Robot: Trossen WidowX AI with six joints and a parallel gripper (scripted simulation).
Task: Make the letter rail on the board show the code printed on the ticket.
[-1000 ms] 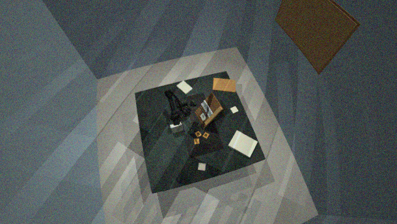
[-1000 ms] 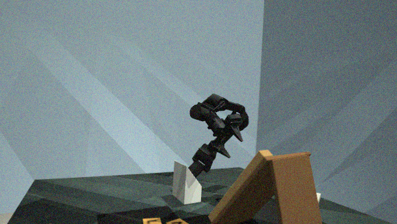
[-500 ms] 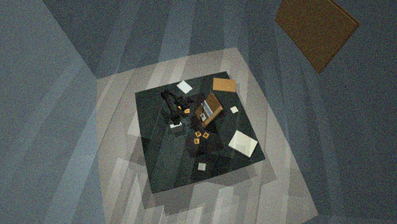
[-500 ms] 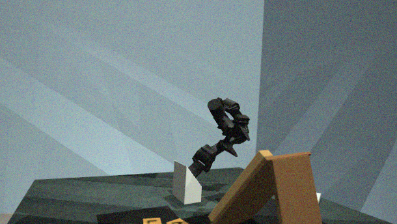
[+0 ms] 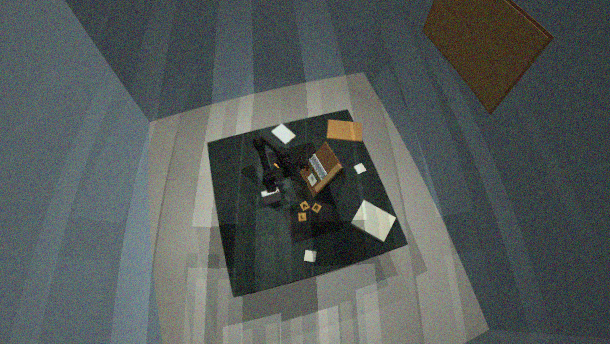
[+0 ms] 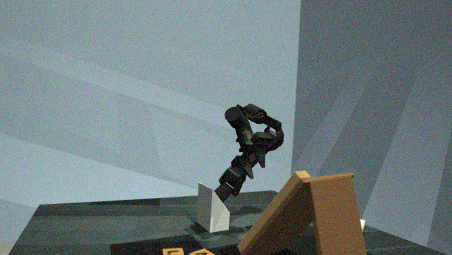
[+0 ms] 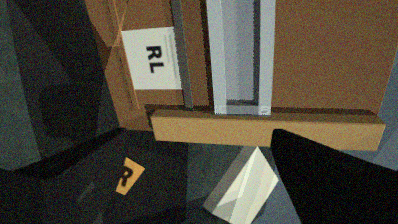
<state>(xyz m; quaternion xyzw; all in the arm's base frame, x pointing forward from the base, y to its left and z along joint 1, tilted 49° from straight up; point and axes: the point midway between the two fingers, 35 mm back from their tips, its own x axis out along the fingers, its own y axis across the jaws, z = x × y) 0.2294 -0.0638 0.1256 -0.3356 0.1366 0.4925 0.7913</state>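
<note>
My gripper tip is 25 cm to the left of the orange letter tile, 25 cm above it and 3 cm past it. Round my gripper tip: flat orange panel (46 cm ahead, 45 cm to the left, 24 cm below); white ticket (18 cm below, 9 cm ahead, 1 cm to the left); yellow letter tile (25 cm below, 17 cm to the right).
</note>
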